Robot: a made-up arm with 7 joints. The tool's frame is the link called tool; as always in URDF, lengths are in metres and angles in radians. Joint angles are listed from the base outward.
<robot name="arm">
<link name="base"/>
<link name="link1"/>
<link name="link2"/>
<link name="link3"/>
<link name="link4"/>
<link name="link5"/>
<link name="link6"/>
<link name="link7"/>
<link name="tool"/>
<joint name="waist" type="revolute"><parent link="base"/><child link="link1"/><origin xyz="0 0 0" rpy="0 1.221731 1.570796"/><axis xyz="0 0 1"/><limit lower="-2.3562" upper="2.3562"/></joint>
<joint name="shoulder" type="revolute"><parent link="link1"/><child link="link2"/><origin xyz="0 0 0" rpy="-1.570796 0 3.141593"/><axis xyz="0 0 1"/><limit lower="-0.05" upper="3.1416"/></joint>
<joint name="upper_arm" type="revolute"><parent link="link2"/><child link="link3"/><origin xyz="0 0 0" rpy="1.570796 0 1.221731"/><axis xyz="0 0 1"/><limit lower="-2.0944" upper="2.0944"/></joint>
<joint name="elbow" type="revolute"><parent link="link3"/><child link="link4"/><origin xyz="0 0.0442 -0.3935" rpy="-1.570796 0 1.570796"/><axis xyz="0 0 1"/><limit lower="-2.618" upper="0.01"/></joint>
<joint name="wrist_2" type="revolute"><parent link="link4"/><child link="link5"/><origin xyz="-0.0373 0.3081 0" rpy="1.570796 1.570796 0"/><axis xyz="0 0 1"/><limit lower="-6.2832" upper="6.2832"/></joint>
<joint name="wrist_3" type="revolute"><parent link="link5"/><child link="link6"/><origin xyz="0 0 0" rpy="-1.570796 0 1.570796"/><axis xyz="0 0 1"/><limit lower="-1.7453" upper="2.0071"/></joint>
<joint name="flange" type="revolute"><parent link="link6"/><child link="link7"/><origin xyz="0 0 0" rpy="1.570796 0 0"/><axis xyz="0 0 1"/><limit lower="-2.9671" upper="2.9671"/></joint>
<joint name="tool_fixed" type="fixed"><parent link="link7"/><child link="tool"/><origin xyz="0 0 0"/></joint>
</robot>
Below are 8 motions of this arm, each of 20 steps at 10 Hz.
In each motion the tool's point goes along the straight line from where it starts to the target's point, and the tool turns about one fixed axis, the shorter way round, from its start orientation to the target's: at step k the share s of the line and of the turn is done. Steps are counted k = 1, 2, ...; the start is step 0. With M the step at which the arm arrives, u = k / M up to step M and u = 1 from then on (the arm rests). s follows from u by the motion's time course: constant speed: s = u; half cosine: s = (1 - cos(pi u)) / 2; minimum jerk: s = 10 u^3 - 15 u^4 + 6 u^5.
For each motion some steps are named. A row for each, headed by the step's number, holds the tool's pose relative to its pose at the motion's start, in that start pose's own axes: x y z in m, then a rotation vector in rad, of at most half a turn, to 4 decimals.
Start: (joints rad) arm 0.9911 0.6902 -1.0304 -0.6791 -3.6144 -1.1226 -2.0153
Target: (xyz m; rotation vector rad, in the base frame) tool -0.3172 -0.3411 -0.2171 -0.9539 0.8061 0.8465
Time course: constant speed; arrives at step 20
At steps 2, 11, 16, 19, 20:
2: -0.0106 -0.0014 0.0604 -0.2291 0.0082 0.0234
11: -0.0581 -0.0078 0.3319 -1.2601 0.0452 0.1289
16: -0.0845 -0.0114 0.4828 -1.8328 0.0658 0.1874
19: -0.1004 -0.0136 0.5734 -2.1765 0.0782 0.2226
20: -0.1056 -0.0143 0.6035 -2.2910 0.0823 0.2343

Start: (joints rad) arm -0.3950 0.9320 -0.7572 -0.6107 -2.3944 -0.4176 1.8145
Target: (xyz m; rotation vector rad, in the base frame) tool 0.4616 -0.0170 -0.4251 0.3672 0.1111 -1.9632
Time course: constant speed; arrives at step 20
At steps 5, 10, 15, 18, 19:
5: 0.1032 0.0200 0.0399 -0.0433 -0.0743 -0.1279
10: 0.2065 0.0400 0.0797 -0.0865 -0.1487 -0.2558
15: 0.3097 0.0600 0.1196 -0.1298 -0.2230 -0.3836
18: 0.3717 0.0720 0.1435 -0.1558 -0.2677 -0.4604
19: 0.3923 0.0760 0.1515 -0.1644 -0.2825 -0.4859

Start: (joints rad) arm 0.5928 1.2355 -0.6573 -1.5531 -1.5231 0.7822 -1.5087
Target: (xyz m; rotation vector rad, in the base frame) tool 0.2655 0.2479 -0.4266 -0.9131 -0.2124 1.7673
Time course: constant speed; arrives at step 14
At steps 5, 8, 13, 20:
5: -0.0789 -0.0097 -0.0753 0.1965 0.1290 -0.0076
8: -0.1262 -0.0156 -0.1204 0.3145 0.2064 -0.0121
13: -0.2052 -0.0253 -0.1957 0.5110 0.3354 -0.0197
20: -0.2209 -0.0272 -0.2108 0.5503 0.3612 -0.0212

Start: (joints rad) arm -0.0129 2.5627 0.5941 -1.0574 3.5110 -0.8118 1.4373
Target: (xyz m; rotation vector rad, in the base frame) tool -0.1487 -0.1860 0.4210 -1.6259 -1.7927 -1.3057
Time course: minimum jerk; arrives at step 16
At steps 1, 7, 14, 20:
1: -0.0007 -0.0001 0.0010 -0.0003 0.0041 -0.0016
7: -0.1156 -0.0231 0.1764 -0.0547 0.7030 -0.2841
14: -0.2961 -0.0593 0.4518 -0.1400 1.8013 -0.7279
20: -0.3009 -0.0603 0.4592 -0.1423 1.8307 -0.7398

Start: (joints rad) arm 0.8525 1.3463 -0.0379 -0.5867 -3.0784 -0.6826 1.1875
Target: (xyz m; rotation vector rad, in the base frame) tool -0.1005 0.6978 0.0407 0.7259 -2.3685 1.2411
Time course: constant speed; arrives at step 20
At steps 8, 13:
8: -0.0589 -0.0650 -0.0027 -0.2650 0.2117 -0.3463
13: -0.0958 -0.1057 -0.0044 -0.4306 0.3439 -0.5627

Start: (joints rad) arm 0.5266 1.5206 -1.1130 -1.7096 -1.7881 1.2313 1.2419
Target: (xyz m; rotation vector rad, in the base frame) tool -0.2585 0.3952 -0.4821 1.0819 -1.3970 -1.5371
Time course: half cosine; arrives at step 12
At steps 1, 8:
1: 0.0004 -0.0030 0.0020 0.0057 -0.0038 0.0006
8: 0.0192 -0.1317 0.0896 0.2518 -0.1687 0.0285

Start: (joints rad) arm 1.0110 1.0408 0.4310 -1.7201 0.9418 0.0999 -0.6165
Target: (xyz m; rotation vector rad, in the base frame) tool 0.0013 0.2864 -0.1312 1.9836 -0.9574 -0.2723
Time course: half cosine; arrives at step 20
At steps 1, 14, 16, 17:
1: 0.0010 -0.0003 0.0008 0.0076 -0.0005 -0.0020
14: 0.1237 -0.0410 0.1020 0.9789 -0.0632 -0.2609
16: 0.1409 -0.0467 0.1162 1.1153 -0.0720 -0.2972
17: 0.1473 -0.0488 0.1215 1.1659 -0.0752 -0.3107

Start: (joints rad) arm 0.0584 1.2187 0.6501 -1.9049 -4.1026 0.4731 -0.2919
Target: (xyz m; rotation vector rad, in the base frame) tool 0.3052 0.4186 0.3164 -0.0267 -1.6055 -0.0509
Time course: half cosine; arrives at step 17
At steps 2, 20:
2: 0.0079 -0.0013 -0.0029 0.0154 0.0062 -0.0144
20: 0.2336 -0.0381 -0.0846 0.4559 0.1844 -0.4263

